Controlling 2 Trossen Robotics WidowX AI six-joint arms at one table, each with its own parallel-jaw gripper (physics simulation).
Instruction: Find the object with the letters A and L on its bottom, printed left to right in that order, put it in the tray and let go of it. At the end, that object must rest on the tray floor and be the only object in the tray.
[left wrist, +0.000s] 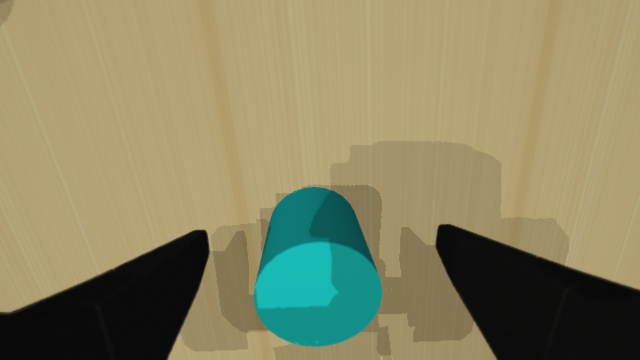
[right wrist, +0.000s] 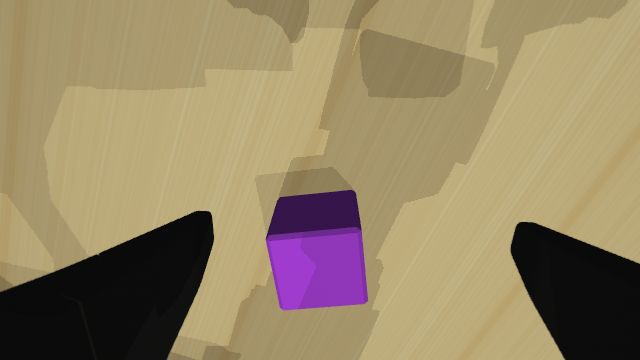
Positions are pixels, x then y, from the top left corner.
Labels:
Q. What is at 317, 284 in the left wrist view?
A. A teal cylinder.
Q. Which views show my left gripper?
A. The left wrist view only.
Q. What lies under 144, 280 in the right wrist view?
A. My right gripper.

